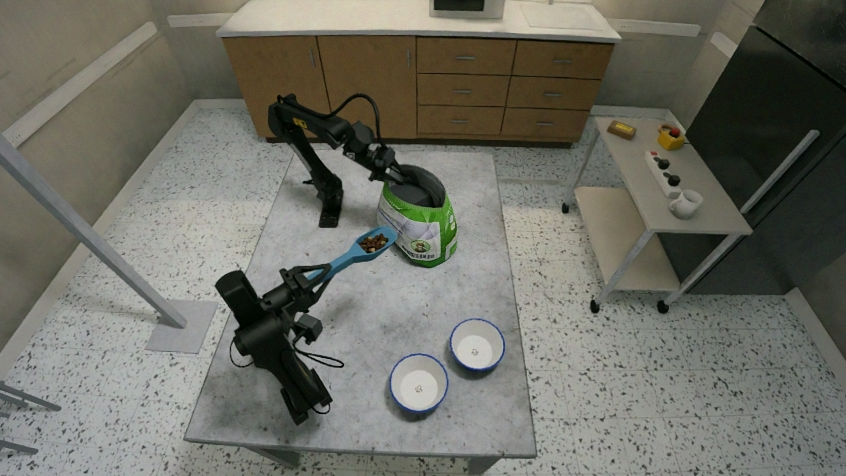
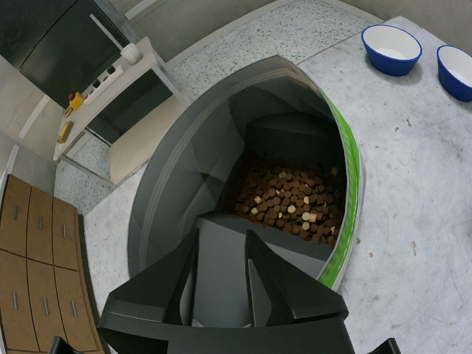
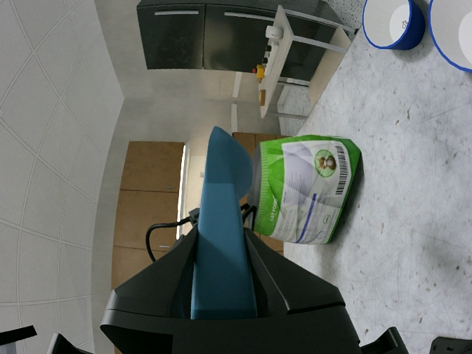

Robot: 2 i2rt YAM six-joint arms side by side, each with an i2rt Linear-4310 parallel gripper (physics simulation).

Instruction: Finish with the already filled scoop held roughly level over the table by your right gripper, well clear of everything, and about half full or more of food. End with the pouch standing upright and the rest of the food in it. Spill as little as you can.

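The green and white pouch (image 1: pixel 423 236) (image 2: pixel 344 130) (image 3: pixel 300 192) stands roughly upright on the table (image 1: pixel 354 402), mouth up. Brown and tan food (image 2: pixel 295 200) lies at its bottom. My left gripper (image 1: pixel 398 173) (image 2: pixel 222 236) is at the pouch mouth, its fingers a little apart with nothing held between them; the near rim is hidden beneath it. My right gripper (image 1: pixel 322 277) (image 3: pixel 220 235) is shut on the handle of the blue scoop (image 1: pixel 352 254) (image 3: pixel 224 172). The scoop is roughly level above the table, near the pouch, with a heap of food (image 1: pixel 373 242) in its bowl.
Two white bowls with blue rims (image 1: pixel 418 387) (image 1: pixel 476 346) stand near the front right of the table. A cart (image 1: pixel 712 189) with a mug (image 1: pixel 686 204) stands to the right. Wooden cabinets (image 1: pixel 366 76) stand behind the table.
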